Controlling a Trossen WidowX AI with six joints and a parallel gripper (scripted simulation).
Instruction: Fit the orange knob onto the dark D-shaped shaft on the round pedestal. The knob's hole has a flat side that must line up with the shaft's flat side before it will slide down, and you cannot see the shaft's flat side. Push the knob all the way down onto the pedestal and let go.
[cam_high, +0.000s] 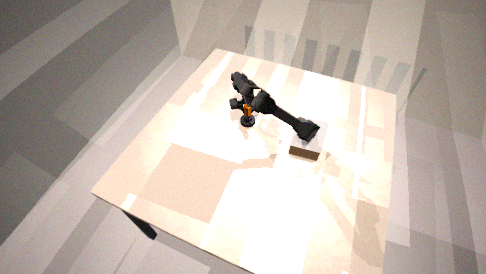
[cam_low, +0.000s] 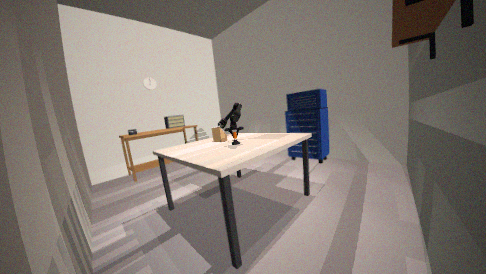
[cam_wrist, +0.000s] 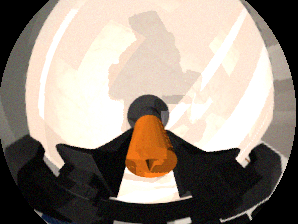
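Now: the orange knob 2 cm above my gripper tip. Also, from my gripper tip: dark round pedestal (4 cm below).
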